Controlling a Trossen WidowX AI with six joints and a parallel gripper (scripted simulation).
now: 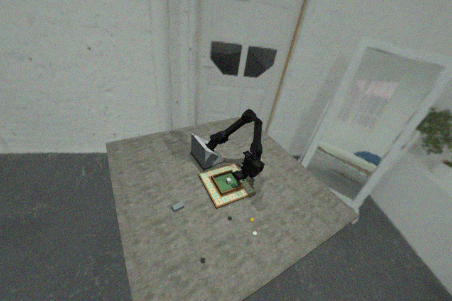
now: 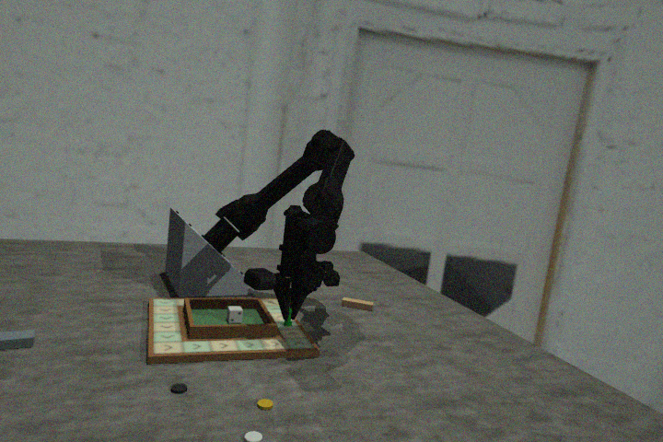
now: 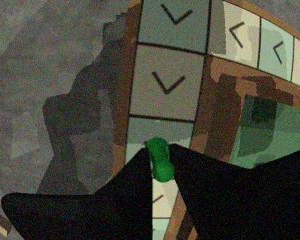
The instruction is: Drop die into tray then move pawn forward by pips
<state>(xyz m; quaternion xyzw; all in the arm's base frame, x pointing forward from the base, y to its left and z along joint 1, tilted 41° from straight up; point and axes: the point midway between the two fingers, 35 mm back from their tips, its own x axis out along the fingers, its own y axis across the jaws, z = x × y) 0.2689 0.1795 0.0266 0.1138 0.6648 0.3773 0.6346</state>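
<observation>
Now: gripper tip right at the green pawn. Also, from my gripper tip: green dice tray: 120 mm to the right, 20 mm below, 20 mm behind; white die: 100 mm to the right, 20 mm behind; wooden block: 200 mm to the left, 170 mm behind, 20 mm below.
</observation>
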